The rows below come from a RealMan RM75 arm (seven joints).
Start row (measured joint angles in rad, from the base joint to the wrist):
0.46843, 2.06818, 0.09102, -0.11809, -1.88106, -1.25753, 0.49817
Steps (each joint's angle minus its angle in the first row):
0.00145, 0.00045, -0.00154, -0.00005, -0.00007, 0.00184, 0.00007
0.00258, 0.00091, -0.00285, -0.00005, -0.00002, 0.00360, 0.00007
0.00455, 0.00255, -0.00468, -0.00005, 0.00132, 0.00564, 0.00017
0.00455, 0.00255, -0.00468, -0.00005, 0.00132, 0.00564, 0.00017
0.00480, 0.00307, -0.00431, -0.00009, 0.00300, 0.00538, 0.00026
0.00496, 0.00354, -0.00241, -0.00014, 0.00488, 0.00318, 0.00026
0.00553, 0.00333, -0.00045, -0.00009, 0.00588, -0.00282, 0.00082
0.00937, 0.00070, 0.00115, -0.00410, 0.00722, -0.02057, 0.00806
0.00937, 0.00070, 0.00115, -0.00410, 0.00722, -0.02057, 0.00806
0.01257, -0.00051, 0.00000, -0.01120, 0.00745, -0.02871, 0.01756
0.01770, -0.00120, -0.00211, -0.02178, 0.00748, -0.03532, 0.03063
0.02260, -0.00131, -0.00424, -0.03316, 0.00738, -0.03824, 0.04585
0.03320, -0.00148, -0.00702, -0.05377, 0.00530, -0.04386, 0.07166
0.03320, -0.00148, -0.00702, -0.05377, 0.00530, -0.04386, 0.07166
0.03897, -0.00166, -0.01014, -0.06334, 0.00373, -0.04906, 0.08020
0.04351, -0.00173, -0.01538, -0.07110, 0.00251, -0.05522, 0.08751
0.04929, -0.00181, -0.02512, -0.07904, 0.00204, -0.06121, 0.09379
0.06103, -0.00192, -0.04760, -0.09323, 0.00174, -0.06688, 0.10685
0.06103, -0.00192, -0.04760, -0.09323, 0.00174, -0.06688, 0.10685
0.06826, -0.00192, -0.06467, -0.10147, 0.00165, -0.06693, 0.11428
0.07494, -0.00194, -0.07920, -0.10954, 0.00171, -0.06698, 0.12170
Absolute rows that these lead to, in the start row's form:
0.46988, 2.06863, 0.08948, -0.11814, -1.88113, -1.25569, 0.49824
0.47101, 2.06909, 0.08817, -0.11814, -1.88108, -1.25393, 0.49824
0.47298, 2.07073, 0.08634, -0.11814, -1.87974, -1.25189, 0.49834
0.47298, 2.07073, 0.08634, -0.11814, -1.87974, -1.25189, 0.49834
0.47323, 2.07125, 0.08671, -0.11818, -1.87806, -1.25215, 0.49843
0.47339, 2.07172, 0.08861, -0.11823, -1.87618, -1.25435, 0.49843
0.47396, 2.07151, 0.09057, -0.11818, -1.87518, -1.26035, 0.49899
0.47780, 2.06888, 0.09217, -0.12219, -1.87384, -1.27810, 0.50623
0.47780, 2.06888, 0.09217, -0.12219, -1.87384, -1.27810, 0.50623
0.48100, 2.06767, 0.09102, -0.12929, -1.87361, -1.28624, 0.51573
0.48613, 2.06698, 0.08891, -0.13987, -1.87358, -1.29285, 0.52880
0.49103, 2.06687, 0.08678, -0.15125, -1.87368, -1.29577, 0.54402
0.50163, 2.06670, 0.08400, -0.17186, -1.87576, -1.30139, 0.56983
0.50163, 2.06670, 0.08400, -0.17186, -1.87576, -1.30139, 0.56983
0.50740, 2.06652, 0.08088, -0.18143, -1.87733, -1.30659, 0.57837
0.51194, 2.06645, 0.07564, -0.18919, -1.87855, -1.31275, 0.58568
0.51772, 2.06637, 0.06590, -0.19713, -1.87902, -1.31874, 0.59196
0.52946, 2.06626, 0.04342, -0.21132, -1.87932, -1.32441, 0.60502
0.52946, 2.06626, 0.04342, -0.21132, -1.87932, -1.32441, 0.60502
0.53669, 2.06626, 0.02635, -0.21956, -1.87941, -1.32446, 0.61245
0.54337, 2.06624, 0.01182, -0.22763, -1.87935, -1.32451, 0.61987

